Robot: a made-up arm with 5 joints.
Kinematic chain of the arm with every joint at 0, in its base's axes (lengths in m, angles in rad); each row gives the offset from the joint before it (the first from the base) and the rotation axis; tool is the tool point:
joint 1: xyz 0 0 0.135 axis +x
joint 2: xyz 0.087 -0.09 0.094 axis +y
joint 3: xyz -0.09 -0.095 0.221 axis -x
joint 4: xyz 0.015 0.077 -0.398 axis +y
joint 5: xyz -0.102 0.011 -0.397 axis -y
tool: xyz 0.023 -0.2 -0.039
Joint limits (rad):
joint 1: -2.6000..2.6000
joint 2: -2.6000..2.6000
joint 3: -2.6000..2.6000
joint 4: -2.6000..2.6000
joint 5: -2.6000..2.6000
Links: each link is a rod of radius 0.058 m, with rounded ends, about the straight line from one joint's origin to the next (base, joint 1, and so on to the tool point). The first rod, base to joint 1, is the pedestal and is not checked.
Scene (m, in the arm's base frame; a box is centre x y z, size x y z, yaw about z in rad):
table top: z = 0
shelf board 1: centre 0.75 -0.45 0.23 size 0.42 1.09 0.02 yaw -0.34
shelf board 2: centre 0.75 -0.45 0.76 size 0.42 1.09 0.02 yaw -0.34
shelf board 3: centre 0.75 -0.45 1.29 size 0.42 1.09 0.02 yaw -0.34
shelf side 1: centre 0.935 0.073 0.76 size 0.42 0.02 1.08 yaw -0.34
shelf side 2: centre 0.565 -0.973 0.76 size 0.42 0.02 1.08 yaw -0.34
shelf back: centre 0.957 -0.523 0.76 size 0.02 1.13 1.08 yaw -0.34
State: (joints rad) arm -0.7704 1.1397 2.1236 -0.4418 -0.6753
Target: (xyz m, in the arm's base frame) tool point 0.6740 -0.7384 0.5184
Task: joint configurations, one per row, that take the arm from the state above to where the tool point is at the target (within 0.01 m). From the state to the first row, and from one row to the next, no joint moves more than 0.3 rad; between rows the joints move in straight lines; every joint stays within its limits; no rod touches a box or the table.
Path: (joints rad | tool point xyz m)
1: -0.9556 1.1144 1.9142 -0.6462 -0.6472 | 0.6730 -0.3124 1.0347
2: -1.1408 1.0891 1.7048 -0.8506 -0.6192 | 0.5591 -0.2712 1.0363
3: -1.3261 1.0639 1.4954 -1.0549 -0.5911 | 0.4565 -0.2138 1.0078
4: -1.2175 1.2410 1.3983 -1.2685 -0.5688 | 0.4009 -0.4096 0.8616
5: -1.1089 1.4182 1.3012 -1.4822 -0.5464 | 0.3243 -0.5334 0.6901
6: -1.0003 1.5954 1.2042 -1.6958 -0.5240 | 0.2442 -0.5864 0.5184
7: -0.8509 1.5322 1.4335 -1.4730 -0.5521 | 0.3581 -0.6757 0.5250
8: -0.7014 1.4691 1.6628 -1.2502 -0.5801 | 0.5076 -0.7314 0.5216
9: -0.5520 1.4060 1.8921 -1.0274 -0.6082 | 0.6740 -0.7384 0.5184

